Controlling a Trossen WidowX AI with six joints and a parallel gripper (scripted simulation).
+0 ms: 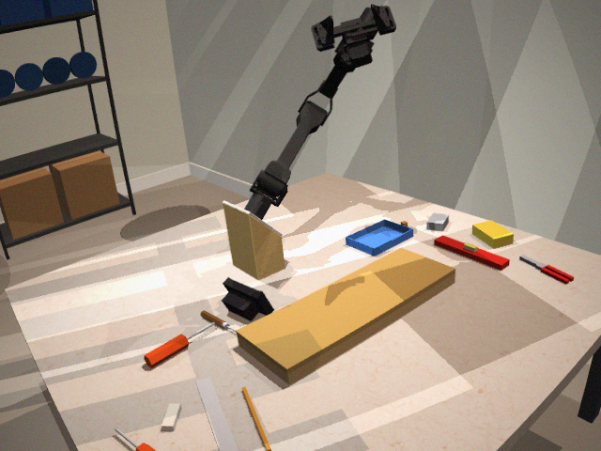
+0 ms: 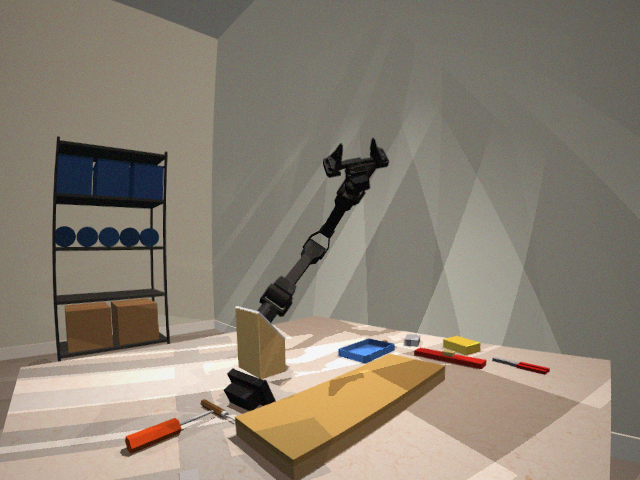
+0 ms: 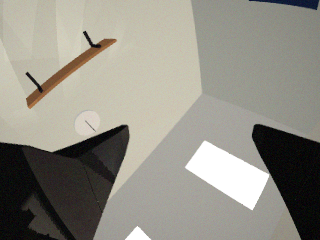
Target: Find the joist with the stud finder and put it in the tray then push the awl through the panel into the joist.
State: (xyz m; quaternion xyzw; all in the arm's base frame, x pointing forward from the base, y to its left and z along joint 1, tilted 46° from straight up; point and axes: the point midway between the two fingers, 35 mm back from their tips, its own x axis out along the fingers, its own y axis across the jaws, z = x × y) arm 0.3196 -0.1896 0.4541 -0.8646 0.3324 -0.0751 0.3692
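Now: gripper tip 5 cm past the stud finder, 32 cm to the left of it and 63 cm above it. Also, from my gripper tip: red level 7 cm ahead, 30 cm to the left, 64 cm below; awl 4 cm behind, 38 cm to the right, 64 cm below; blue tray 16 cm behind, 17 cm to the left, 64 cm below.
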